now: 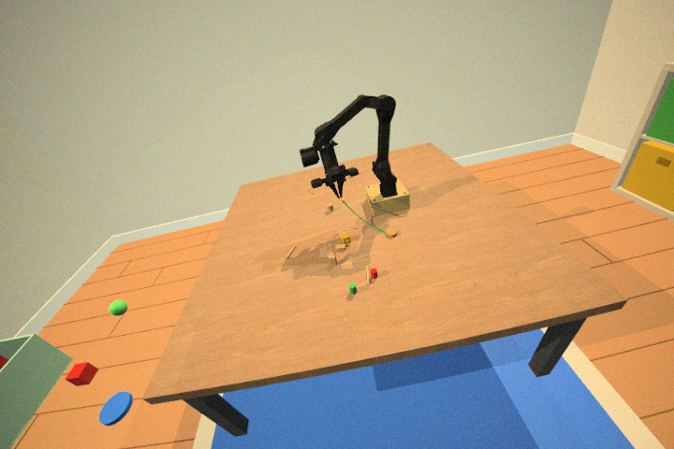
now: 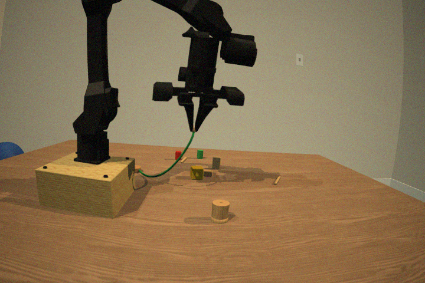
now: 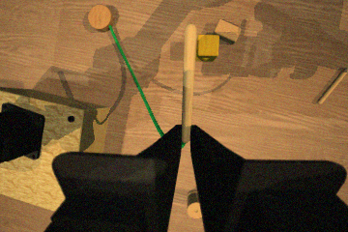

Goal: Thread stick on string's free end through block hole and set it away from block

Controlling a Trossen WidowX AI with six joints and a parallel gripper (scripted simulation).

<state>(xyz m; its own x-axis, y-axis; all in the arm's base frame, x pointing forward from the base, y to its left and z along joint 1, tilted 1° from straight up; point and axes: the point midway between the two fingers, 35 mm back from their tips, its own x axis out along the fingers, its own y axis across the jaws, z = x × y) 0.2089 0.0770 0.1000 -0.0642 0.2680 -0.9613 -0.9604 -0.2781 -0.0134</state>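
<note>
Right now my gripper tip is 12 cm above the yellow block and 11 cm to the right of it. From my gripper tip the other things lie so: plain block 15 cm to the left, 13 cm below, 3 cm ahead; wooden cylinder 14 cm to the right, 12 cm below, 7 cm ahead; thin wooden stick 1 cm to the left, 1 cm above.
</note>
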